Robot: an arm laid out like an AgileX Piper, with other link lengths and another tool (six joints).
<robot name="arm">
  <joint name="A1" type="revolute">
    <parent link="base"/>
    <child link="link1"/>
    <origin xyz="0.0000 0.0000 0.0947"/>
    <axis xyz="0 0 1"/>
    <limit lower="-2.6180" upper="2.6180"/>
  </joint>
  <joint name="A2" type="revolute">
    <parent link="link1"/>
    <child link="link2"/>
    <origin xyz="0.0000 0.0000 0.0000"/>
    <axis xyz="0 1 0"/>
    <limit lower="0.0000" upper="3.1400"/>
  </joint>
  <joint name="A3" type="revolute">
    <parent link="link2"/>
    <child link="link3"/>
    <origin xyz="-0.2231 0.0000 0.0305"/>
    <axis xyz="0 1 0"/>
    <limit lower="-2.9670" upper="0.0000"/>
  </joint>
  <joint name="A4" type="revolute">
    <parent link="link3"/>
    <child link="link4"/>
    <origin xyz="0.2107 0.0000 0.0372"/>
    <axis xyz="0.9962 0 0.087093"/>
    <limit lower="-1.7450" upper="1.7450"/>
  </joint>
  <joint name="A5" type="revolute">
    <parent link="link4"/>
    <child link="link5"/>
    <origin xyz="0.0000 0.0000 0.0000"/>
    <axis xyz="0 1 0"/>
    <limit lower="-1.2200" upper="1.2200"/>
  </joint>
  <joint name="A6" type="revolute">
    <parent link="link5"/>
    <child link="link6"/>
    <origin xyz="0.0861 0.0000 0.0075"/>
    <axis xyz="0.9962 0 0.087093"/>
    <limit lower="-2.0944" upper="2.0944"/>
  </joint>
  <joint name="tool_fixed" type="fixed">
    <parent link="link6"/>
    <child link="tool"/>
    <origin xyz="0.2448 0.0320 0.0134" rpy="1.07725 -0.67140 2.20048"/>
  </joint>
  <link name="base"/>
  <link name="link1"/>
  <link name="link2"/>
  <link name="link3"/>
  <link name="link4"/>
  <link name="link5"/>
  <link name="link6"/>
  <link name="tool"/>
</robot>
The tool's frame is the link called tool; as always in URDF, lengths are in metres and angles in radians.
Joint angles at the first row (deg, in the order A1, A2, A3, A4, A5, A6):
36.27, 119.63, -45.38, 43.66, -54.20, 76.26
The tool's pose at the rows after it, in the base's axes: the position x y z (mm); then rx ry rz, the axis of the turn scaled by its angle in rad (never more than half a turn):
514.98, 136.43, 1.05, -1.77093, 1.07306, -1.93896
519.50, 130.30, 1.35, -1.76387, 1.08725, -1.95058
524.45, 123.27, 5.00, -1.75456, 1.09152, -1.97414
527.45, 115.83, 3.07, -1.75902, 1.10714, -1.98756
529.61, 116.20, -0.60, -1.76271, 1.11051, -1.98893
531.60, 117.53, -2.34, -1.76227, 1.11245, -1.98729
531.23, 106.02, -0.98, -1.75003, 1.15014, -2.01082
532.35, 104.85, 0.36, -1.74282, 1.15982, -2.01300
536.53, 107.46, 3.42, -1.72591, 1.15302, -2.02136
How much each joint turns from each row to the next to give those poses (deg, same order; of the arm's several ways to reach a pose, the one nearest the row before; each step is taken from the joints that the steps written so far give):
-0.86, 0.86, -1.55, 0.29, -0.12, -0.86
-0.86, 0.58, -0.85, 0.05, 0.00, -0.23
-0.92, 0.23, -0.81, 0.18, -0.17, -0.97
-0.69, 0.45, -0.74, 0.74, 0.29, -0.86
0.00, 1.04, -0.98, 0.29, 0.06, -0.17
0.00, 0.68, -0.80, 0.05, 0.11, 0.00
0.00, 0.00, -0.06, 2.24, -0.74, -0.69
0.00, 0.06, -0.39, 0.46, -0.01, -0.11
0.00, 0.86, -1.21, -0.29, -0.51, -0.01

